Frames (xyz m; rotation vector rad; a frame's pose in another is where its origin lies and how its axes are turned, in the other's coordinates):
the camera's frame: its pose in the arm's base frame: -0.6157 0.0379 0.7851 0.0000 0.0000 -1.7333
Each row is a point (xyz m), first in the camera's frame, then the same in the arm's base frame.
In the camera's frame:
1: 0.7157 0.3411 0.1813
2: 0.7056 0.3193 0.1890
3: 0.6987 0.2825 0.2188
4: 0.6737 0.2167 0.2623
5: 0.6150 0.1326 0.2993
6: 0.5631 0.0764 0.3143
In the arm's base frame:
1: -0.3949 -0.7236 0.9664
2: -0.4148 -0.7101 0.9741
3: -0.4500 -0.6973 1.0039
4: -0.5109 -0.6620 1.0474
5: -0.5843 -0.5905 1.0844
6: -0.6314 -0.5301 1.0994

